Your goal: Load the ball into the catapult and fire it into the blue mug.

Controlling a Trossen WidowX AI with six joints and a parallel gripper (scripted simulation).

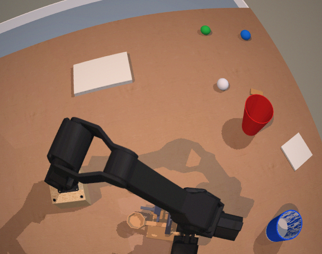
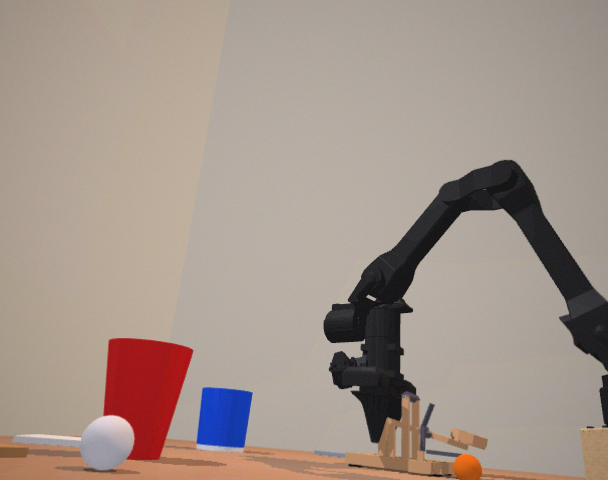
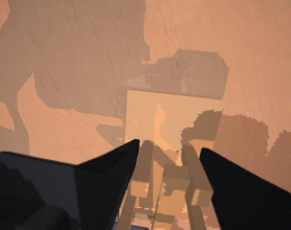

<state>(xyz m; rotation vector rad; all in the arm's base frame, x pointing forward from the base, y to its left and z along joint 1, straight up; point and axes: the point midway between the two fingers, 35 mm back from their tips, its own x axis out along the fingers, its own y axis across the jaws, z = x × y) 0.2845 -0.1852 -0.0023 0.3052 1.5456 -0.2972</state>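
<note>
The catapult upright frame is 40 mm behind my gripper tip, 20 mm to the left of it and 50 mm above it. The rest, counted from my gripper tip: blue mug (270 mm ahead, 100 mm to the right, 10 mm below); orange ball (90 mm behind, 160 mm to the left, 20 mm below); catapult (60 mm behind, 40 mm to the left, 20 mm above).
</note>
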